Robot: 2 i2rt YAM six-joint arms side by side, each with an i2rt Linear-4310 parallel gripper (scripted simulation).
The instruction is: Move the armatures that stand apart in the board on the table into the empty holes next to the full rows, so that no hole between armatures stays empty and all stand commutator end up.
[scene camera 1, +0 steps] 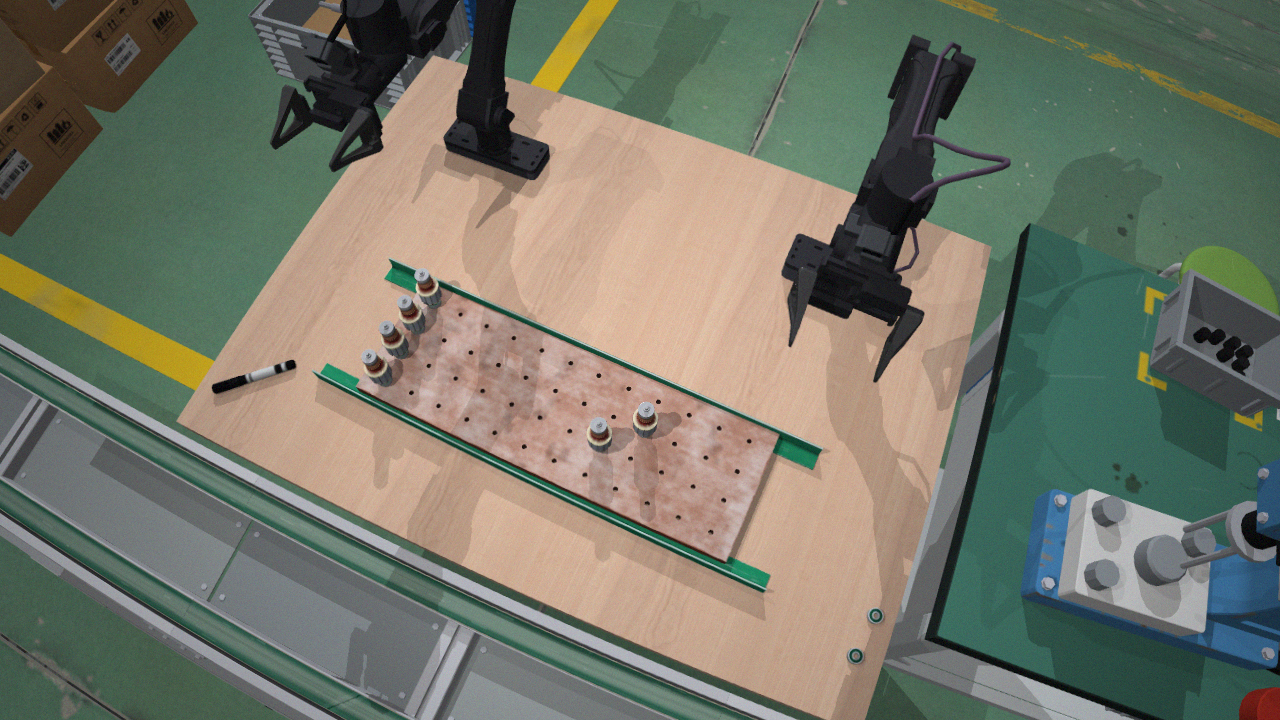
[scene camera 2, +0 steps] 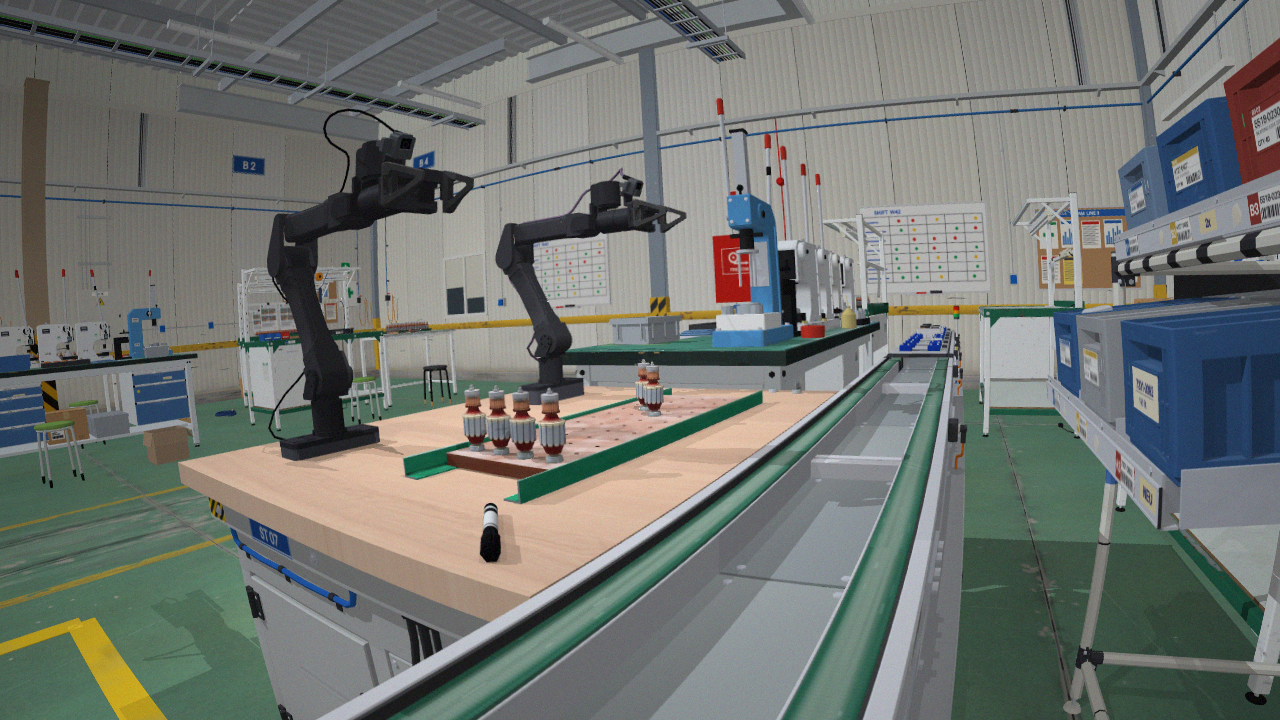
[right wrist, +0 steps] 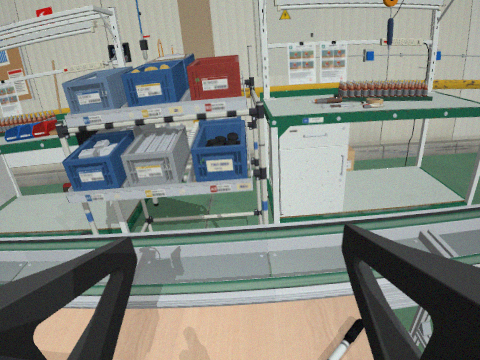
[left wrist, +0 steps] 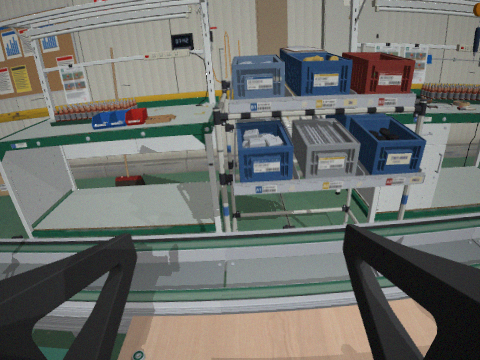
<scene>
my left gripper: scene camera 1; scene camera 2 676,213; left wrist; not seen in the right wrist view (out of frame)
my right gripper: scene camera 1 301,157; scene camera 2 449,178; right wrist 236,243; not seen in the left wrist view (out of frame)
board: scene camera 1; scene camera 2; not seen in the right wrist view (out of frame); not seen in the left wrist view (out of frame)
same spot on board: (scene camera 1: 472,388) = (scene camera 2: 584,439)
same spot on my left gripper: (left wrist: 437,284) = (scene camera 1: 811,290)
</scene>
